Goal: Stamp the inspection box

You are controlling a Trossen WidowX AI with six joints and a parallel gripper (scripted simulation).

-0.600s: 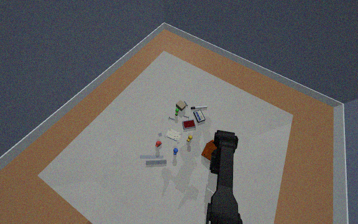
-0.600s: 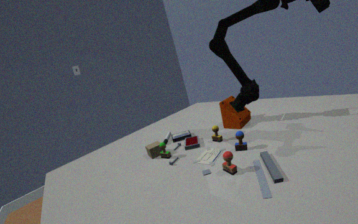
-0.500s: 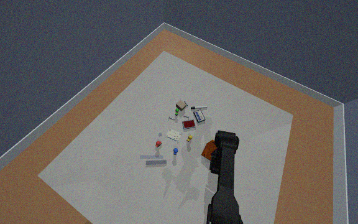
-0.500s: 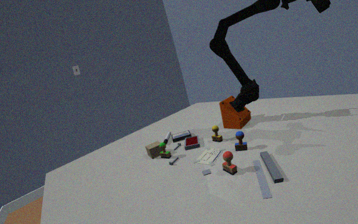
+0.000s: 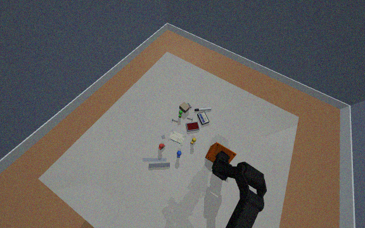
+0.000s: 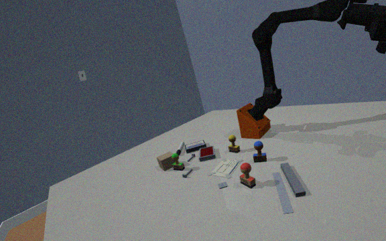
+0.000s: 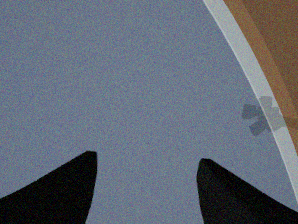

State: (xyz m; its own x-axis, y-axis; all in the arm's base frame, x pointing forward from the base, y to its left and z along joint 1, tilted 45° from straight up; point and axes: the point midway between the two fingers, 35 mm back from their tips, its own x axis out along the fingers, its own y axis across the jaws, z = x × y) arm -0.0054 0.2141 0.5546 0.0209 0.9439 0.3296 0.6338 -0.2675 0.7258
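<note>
Now: gripper tip 42 cm short of the green-knobbed PASS stamp, 66 cm to the left of it and 29 cm above it. Round my gripper tip: red stamp: 37 cm ahead, 39 cm to the right, 29 cm below; blue stamp: 25 cm ahead, 43 cm to the right, 29 cm below; yellow stamp: 23 cm ahead, 56 cm to the right, 29 cm below.
</note>
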